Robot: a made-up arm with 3 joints.
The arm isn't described. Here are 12 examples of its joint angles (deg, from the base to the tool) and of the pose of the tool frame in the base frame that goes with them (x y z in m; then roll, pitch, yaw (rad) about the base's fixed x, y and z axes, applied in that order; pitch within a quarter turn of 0, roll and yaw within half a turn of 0).
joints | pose
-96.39 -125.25 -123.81 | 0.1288 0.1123 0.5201 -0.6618 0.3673 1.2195
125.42 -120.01 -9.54 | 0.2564 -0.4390 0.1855 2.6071 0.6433 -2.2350
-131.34 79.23 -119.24 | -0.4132 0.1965 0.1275 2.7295 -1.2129 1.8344
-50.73 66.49 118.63 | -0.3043 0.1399 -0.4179 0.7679 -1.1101 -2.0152
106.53 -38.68 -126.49 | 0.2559 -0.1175 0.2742 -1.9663 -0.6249 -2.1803
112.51 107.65 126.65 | -0.5125 -0.3549 0.3647 2.6113 0.9839 1.2379
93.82 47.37 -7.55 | -0.3865 -0.3948 0.2744 -1.5258 -0.8279 -0.1223
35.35 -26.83 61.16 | 0.1792 -0.4687 -0.1992 -0.6927 -0.6292 1.0094
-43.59 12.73 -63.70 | -0.1938 -0.0393 -0.2413 1.3028 0.7990 0.9025
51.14 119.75 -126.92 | -0.4696 -0.0496 -0.0751 1.1703 1.1378 -0.7808
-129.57 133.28 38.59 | -0.3742 0.2133 0.6601 -1.8436 0.9899 -2.9243
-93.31 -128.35 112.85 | 0.0355 0.4314 0.6374 -2.4165 0.3653 -1.3099
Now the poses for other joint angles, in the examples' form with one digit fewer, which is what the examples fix.
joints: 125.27 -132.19 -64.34
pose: 0.202 -0.353 0.013 2.538 -0.262 -1.877
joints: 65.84 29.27 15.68
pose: -0.275 -0.524 0.138 -1.240 -0.571 0.064
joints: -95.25 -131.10 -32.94
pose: 0.231 0.299 0.398 -1.102 -0.747 2.422
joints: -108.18 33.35 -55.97
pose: -0.319 0.304 -0.002 2.224 0.034 1.084
